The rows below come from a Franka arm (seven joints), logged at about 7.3 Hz.
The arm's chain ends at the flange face. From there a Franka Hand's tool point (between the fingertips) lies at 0.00 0.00 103.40 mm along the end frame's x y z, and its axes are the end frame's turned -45 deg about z.
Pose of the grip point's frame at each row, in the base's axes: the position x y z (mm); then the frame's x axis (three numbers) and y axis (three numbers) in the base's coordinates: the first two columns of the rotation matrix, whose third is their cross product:
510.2, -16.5, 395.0, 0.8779, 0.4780, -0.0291, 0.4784, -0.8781, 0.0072
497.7, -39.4, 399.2, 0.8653, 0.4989, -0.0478, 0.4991, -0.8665, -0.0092
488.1, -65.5, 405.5, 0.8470, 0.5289, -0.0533, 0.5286, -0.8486, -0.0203
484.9, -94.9, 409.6, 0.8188, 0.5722, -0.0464, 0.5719, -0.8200, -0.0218
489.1, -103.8, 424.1, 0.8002, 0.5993, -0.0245, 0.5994, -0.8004, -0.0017
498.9, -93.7, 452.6, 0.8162, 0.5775, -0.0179, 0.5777, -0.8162, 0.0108
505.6, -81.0, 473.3, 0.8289, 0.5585, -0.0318, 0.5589, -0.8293, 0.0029
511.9, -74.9, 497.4, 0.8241, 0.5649, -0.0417, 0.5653, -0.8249, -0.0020
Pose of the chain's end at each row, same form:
512.5, -14.4, 498.4, 0.9590, -0.2829, -0.0155, -0.2825, -0.9589, 0.0257
502.5, -37.8, 502.5, 0.9648, -0.2599, -0.0403, -0.2589, -0.9655, 0.0273
493.9, -64.4, 508.7, 0.9727, -0.2261, -0.0520, -0.2251, -0.9740, 0.0233
490.1, -94.0, 512.9, 0.9834, -0.1752, -0.0482, -0.1746, -0.9844, 0.0174
491.2, -102.4, 527.5, 0.9897, -0.1422, -0.0185, -0.1420, -0.9897, 0.0161
499.8, -91.7, 556.0, 0.9856, -0.1688, -0.0050, -0.1686, -0.9855, 0.0203
508.2, -78.9, 576.7, 0.9813, -0.1915, -0.0204, -0.1909, -0.9813, 0.0245
515.6, -72.6, 600.7, 0.9825, -0.1838, -0.0309, -0.1830, -0.9827, 0.0281

